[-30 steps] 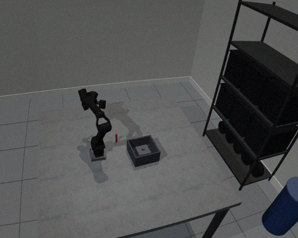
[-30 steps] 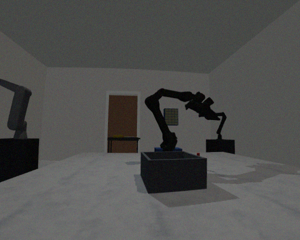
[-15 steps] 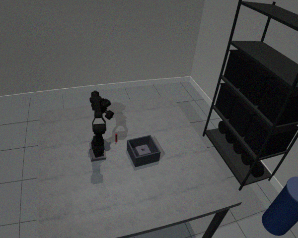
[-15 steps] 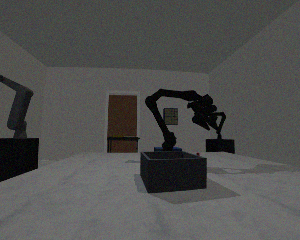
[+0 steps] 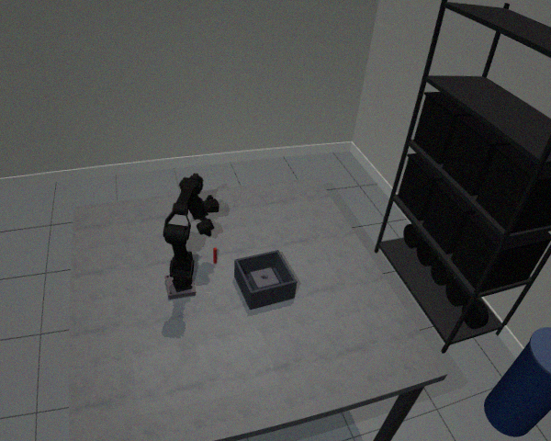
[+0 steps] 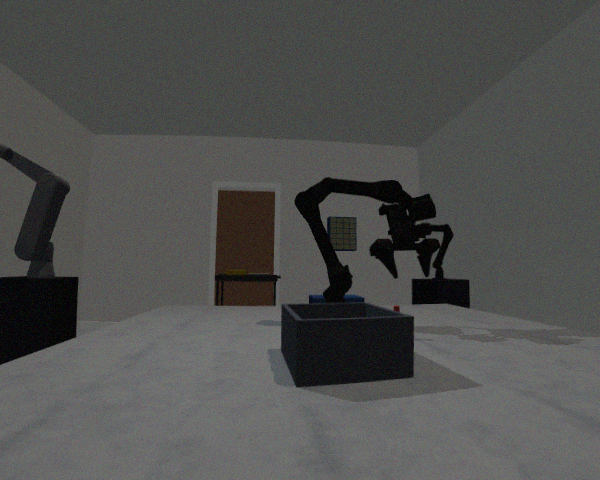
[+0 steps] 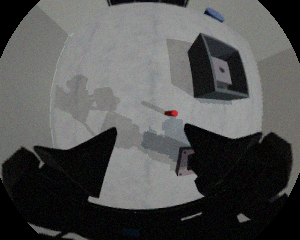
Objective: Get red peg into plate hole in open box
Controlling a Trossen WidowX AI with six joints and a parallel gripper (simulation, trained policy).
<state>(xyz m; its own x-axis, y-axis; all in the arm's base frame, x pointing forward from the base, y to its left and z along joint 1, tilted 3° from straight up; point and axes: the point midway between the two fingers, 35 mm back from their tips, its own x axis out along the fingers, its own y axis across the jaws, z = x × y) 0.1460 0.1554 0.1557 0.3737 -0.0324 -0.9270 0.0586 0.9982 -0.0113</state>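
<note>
Now: gripper tip 1 cm short of the red peg, 6 cm to the left of it and 11 cm above it. Also, from my gripper tip: dark box 14 cm ahead, 26 cm to the right, 12 cm below; then plate 14 cm ahead, 26 cm to the right, 10 cm below.
</note>
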